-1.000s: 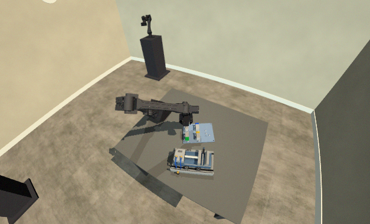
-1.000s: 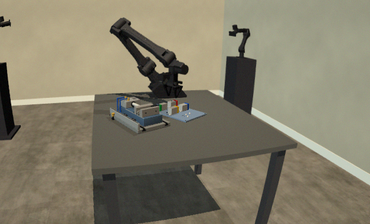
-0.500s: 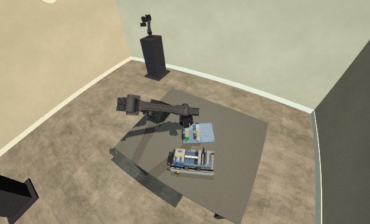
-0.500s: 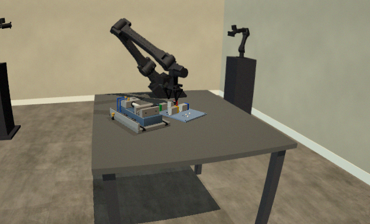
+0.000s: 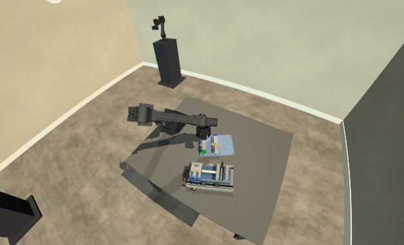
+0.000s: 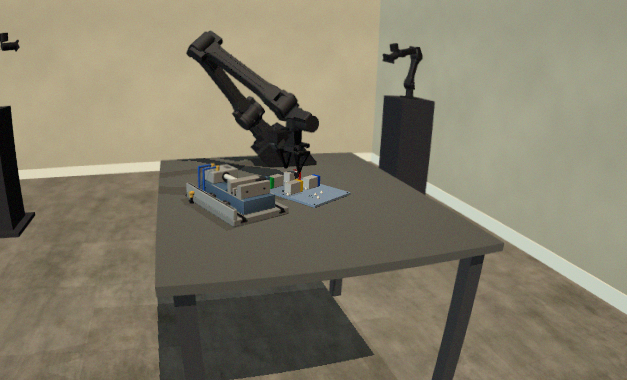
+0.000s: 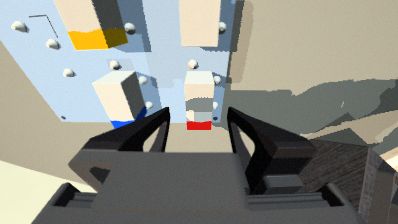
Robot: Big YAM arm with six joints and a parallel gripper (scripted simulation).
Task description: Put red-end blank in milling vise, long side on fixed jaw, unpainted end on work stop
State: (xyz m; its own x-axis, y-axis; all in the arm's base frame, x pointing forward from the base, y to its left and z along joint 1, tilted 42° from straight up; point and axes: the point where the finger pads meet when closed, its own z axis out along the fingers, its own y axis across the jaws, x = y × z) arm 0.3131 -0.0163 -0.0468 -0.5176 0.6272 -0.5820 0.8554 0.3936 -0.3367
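Now: the grey bar with red end 30 mm below my hand. The rest, counted from my hand: light blue plate (100 mm ahead, 10 mm to the left, 50 mm below); blue-ended blank (80 mm ahead, 50 mm to the left, 30 mm below); green-ended blank (50 mm ahead, 80 mm to the right, 30 mm below).
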